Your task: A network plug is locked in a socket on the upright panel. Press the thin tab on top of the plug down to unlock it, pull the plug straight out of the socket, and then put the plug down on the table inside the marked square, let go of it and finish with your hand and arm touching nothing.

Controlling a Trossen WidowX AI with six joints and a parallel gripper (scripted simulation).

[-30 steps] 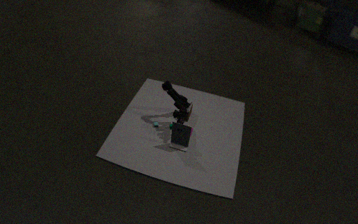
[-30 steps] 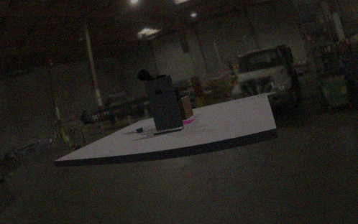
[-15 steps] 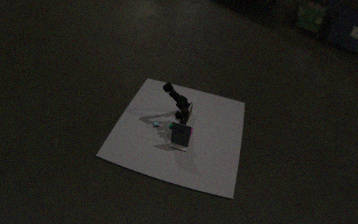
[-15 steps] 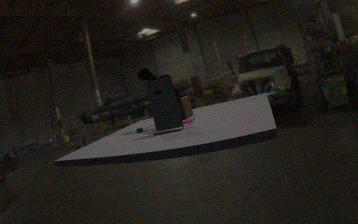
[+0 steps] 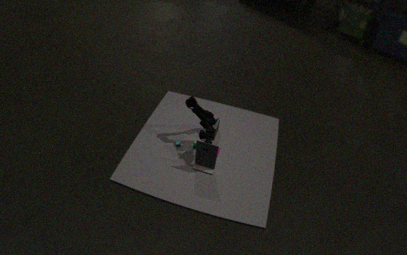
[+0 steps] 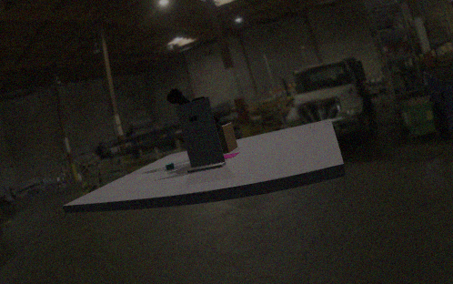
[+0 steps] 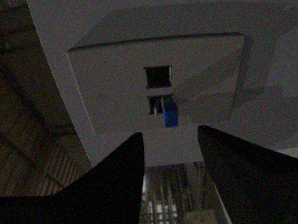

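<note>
My gripper tip is now 3 cm short of the plug. Round my gripper tip: upright panel (9 cm below, 5 cm ahead); marked square (23 cm below, 16 cm behind); teal object (31 cm to the right, 21 cm below, 9 cm behind).
</note>
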